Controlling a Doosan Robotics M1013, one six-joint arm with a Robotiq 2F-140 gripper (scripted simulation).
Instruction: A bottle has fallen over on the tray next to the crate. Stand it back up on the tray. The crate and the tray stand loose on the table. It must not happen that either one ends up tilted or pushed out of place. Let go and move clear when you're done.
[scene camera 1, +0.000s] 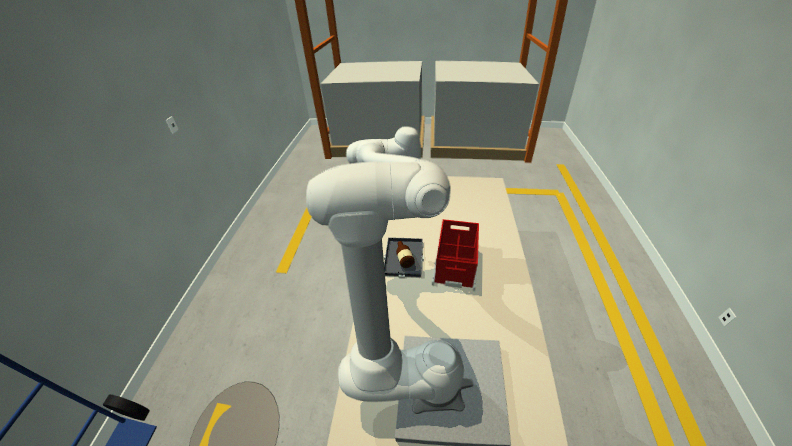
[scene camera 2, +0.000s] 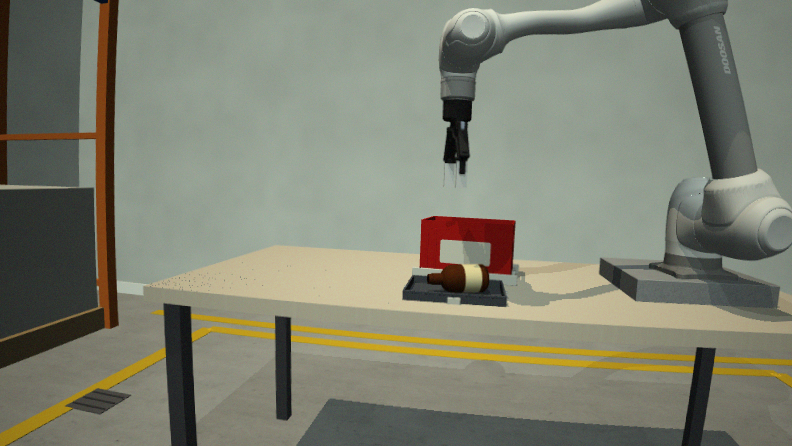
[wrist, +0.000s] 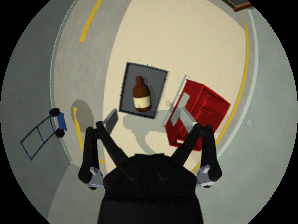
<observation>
My gripper (wrist: 149, 113) is 0.21 m from the lens. A red crate (wrist: 193, 94): 0.37 m from the lens.
</observation>
